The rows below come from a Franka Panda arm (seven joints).
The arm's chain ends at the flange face. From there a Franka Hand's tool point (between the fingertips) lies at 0.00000 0.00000 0.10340 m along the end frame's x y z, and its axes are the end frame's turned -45 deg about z.
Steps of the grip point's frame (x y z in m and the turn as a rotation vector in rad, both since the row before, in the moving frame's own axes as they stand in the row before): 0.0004 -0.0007 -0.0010 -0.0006 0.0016 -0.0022; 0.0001 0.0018 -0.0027 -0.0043 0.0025 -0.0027; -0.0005 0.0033 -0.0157 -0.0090 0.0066 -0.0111; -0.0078 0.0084 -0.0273 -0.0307 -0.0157 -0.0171; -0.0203 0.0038 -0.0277 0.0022 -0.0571 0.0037; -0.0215 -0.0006 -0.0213 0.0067 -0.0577 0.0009; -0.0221 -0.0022 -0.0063 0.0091 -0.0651 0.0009
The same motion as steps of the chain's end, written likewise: -0.0004 -0.0007 -0.0010 0.0007 0.0016 -0.0022; 0.0008 0.0011 -0.0027 -0.0013 0.0048 -0.0027; 0.0008 0.0025 -0.0157 -0.0017 0.0110 -0.0111; -0.0007 0.0081 -0.0272 -0.0328 0.0106 -0.0171; -0.0073 0.0130 -0.0275 -0.0388 -0.0419 0.0037; -0.0109 0.0111 -0.0211 -0.0361 -0.0455 0.0009; -0.0118 0.0100 -0.0061 -0.0396 -0.0525 0.0009
